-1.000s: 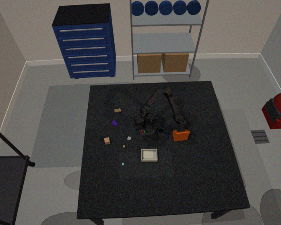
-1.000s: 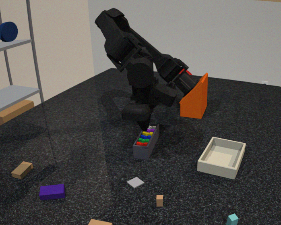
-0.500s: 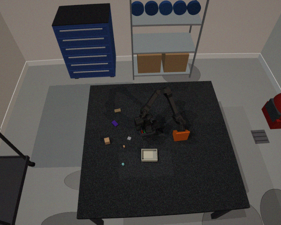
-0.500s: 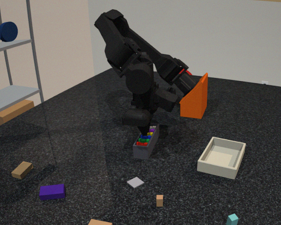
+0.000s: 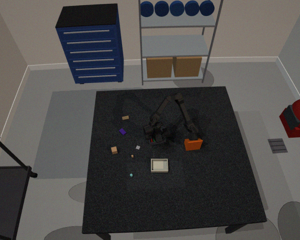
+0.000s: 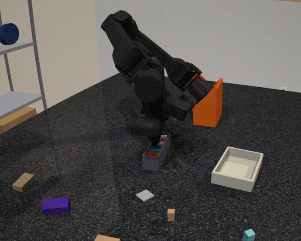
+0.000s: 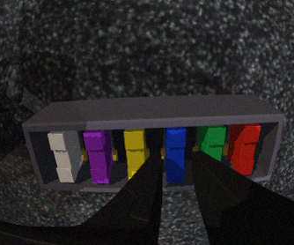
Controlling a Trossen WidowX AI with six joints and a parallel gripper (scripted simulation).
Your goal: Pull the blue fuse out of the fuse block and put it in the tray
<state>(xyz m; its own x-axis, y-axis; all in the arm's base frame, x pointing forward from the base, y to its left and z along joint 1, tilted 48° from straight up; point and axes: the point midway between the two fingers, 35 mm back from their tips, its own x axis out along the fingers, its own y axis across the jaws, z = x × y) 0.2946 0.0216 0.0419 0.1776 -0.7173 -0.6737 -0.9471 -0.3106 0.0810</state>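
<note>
My gripper tip is 20 mm above the blue fuse. The rest, counted from my gripper tip: grey tile (150 mm ahead, 60 mm to the left, 40 mm below); tan block (190 mm ahead, 150 mm to the left, 30 mm below); cream tray (30 mm behind, 220 mm to the left, 40 mm below).
</note>
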